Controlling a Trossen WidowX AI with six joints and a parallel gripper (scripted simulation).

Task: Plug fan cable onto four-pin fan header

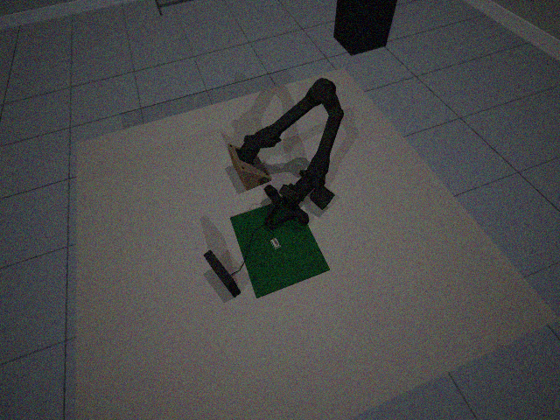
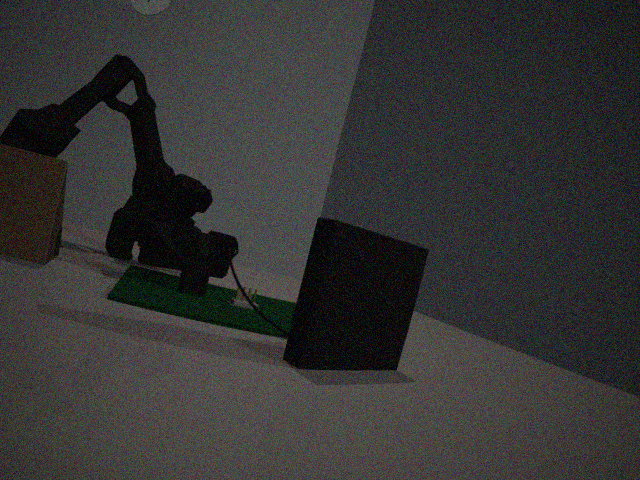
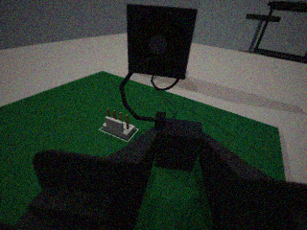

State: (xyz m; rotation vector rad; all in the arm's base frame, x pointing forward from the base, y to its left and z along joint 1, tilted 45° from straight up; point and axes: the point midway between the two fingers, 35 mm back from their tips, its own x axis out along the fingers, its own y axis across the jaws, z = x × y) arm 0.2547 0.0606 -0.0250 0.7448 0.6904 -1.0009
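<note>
My gripper tip is now 70 mm short of the white four-pin fan header and 30 mm above it. From my gripper tip the other things lie so: green board: 60 mm ahead, 50 mm below; then black fan: 120 mm ahead, 180 mm to the right, 20 mm above; then black plug: 10 mm below.
</note>
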